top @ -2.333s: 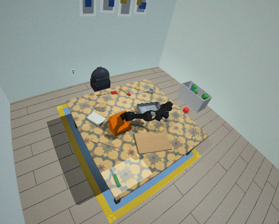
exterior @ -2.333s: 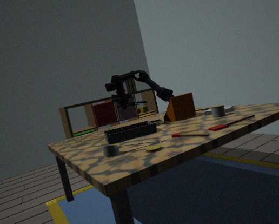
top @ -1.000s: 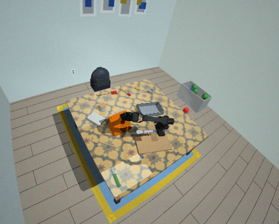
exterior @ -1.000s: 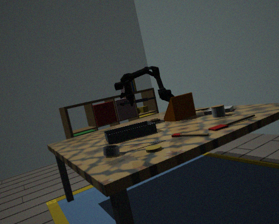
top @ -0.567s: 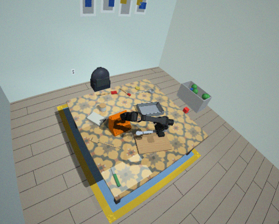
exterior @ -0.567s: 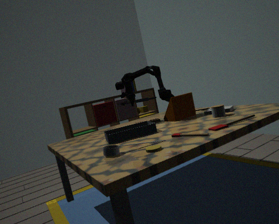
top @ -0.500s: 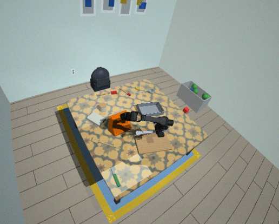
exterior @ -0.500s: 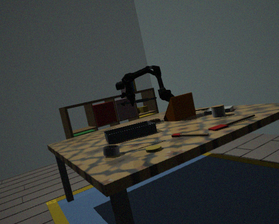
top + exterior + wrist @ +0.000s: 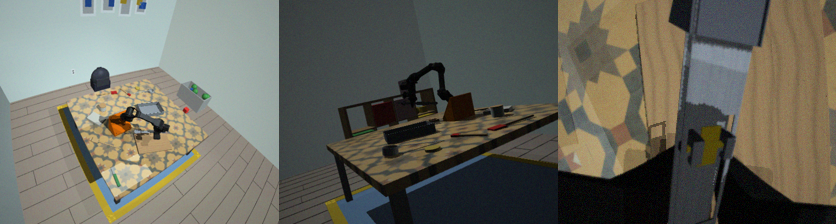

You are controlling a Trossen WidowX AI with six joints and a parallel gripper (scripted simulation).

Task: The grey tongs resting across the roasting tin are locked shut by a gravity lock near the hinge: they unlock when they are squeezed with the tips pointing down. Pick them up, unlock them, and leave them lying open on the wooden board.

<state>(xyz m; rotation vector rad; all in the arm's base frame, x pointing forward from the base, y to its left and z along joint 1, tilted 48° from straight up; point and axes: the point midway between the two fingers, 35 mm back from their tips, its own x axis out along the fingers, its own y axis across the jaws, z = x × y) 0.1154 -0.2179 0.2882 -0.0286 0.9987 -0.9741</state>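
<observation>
My gripper tip is 10 mm short of the yellow lock piece, 20 mm to the left of it and 40 mm below it. From my gripper tip the other things lie so: white flat block (320 mm behind, 580 mm to the left, 130 mm below); then roasting tin (310 mm ahead, 340 mm to the left, 120 mm below); then wooden board (10 mm to the right, 140 mm below).
</observation>
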